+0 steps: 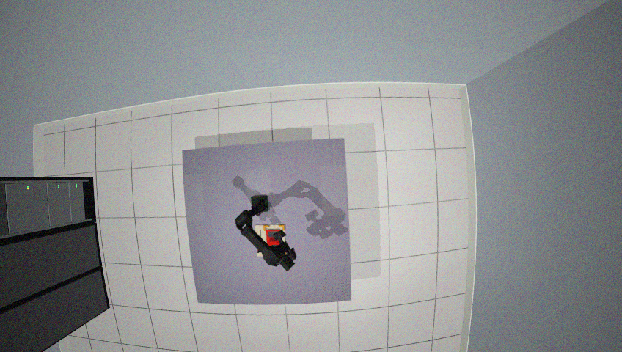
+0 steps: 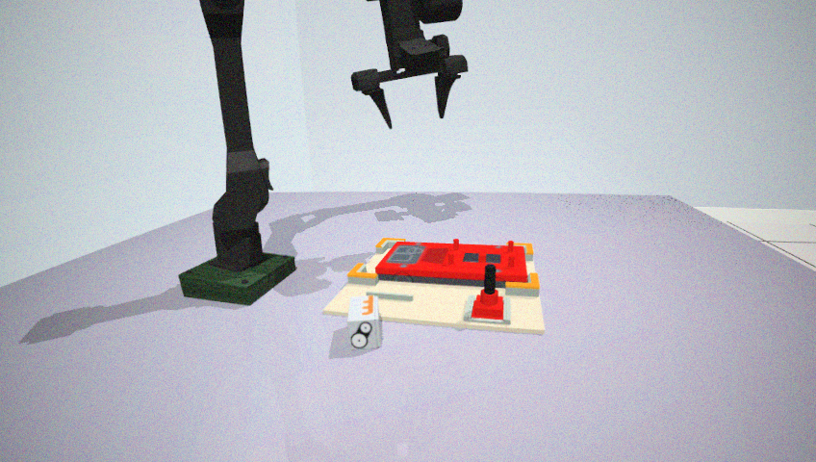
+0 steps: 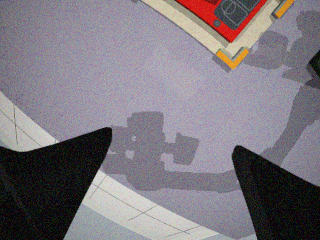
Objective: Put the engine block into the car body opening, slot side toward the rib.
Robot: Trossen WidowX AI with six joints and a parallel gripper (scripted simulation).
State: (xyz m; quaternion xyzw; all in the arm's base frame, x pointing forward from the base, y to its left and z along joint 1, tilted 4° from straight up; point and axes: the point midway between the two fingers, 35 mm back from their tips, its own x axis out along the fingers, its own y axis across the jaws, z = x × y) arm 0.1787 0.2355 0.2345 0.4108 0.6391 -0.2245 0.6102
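My gripper tip is 32 cm to the left of the engine block, 20 cm above it and 6 cm short of it. Round my gripper tip: black upright peg 24 cm to the right, 17 cm below, 17 cm ahead.
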